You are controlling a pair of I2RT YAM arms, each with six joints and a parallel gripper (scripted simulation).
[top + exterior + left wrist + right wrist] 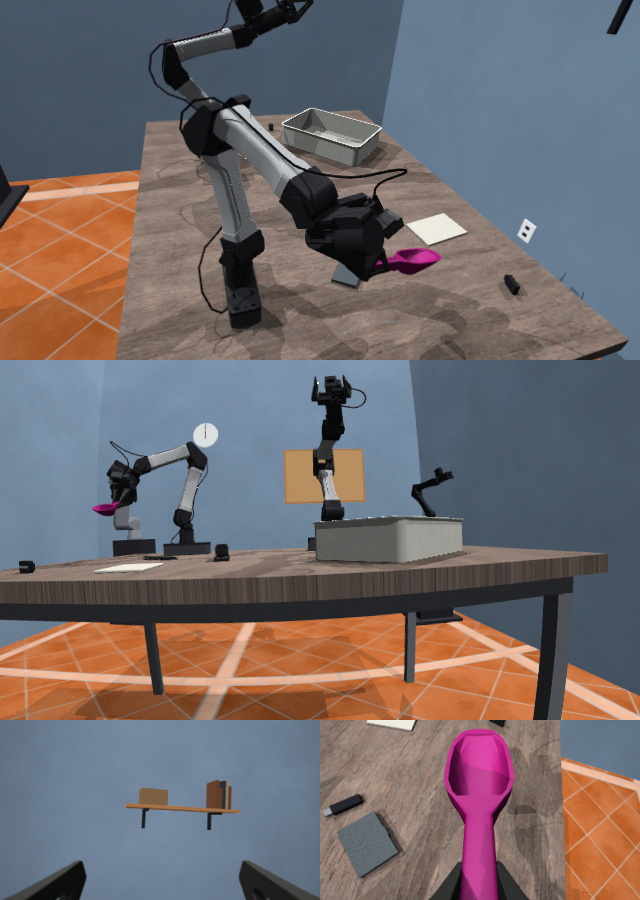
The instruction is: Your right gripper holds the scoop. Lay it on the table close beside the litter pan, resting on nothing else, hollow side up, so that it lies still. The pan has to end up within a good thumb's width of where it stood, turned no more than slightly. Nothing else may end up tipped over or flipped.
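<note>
Now: right hand 50 mm short of the magenta scoop, 20 mm above it and 10 mm to the right of it. The rest, counted from my right hand: dark grey flat box (190 mm below, 170 mm to the left, 10 mm ahead); then black stick (250 mm to the left, 190 mm below, 50 mm ahead); then cream sheet (360 mm ahead, 290 mm to the left, 200 mm below).
</note>
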